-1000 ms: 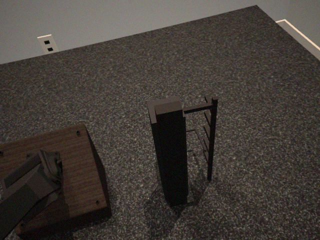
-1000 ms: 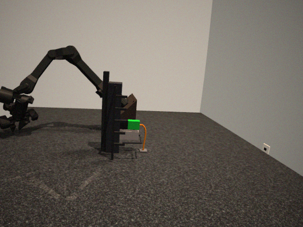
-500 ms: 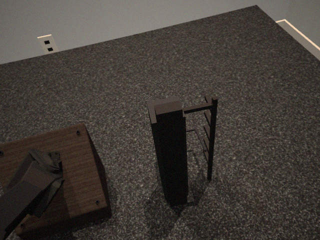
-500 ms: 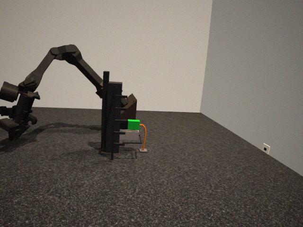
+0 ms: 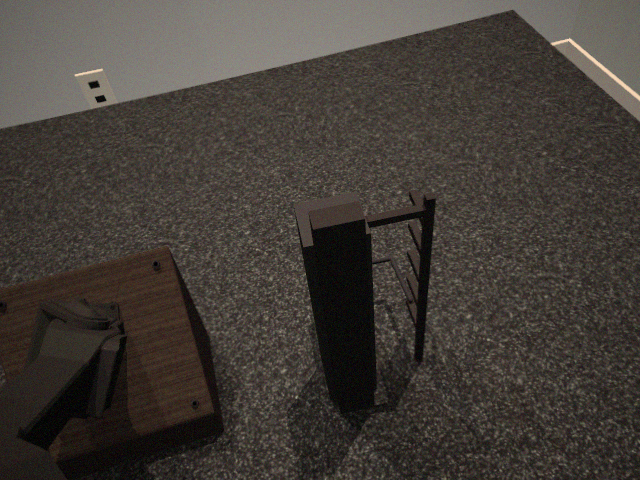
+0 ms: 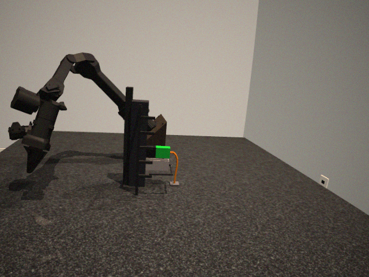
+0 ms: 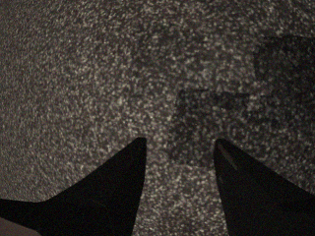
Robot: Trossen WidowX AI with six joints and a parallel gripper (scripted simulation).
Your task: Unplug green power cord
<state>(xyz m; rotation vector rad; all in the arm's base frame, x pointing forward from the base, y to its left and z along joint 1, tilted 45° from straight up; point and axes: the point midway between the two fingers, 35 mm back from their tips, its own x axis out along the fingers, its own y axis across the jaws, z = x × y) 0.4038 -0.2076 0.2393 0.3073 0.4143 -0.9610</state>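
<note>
My gripper tip is 150 mm past the green plug, 360 mm to the right of it and 50 mm below it. Also, from my gripper tip: stand 150 mm behind, 260 mm to the left, 80 mm above.
</note>
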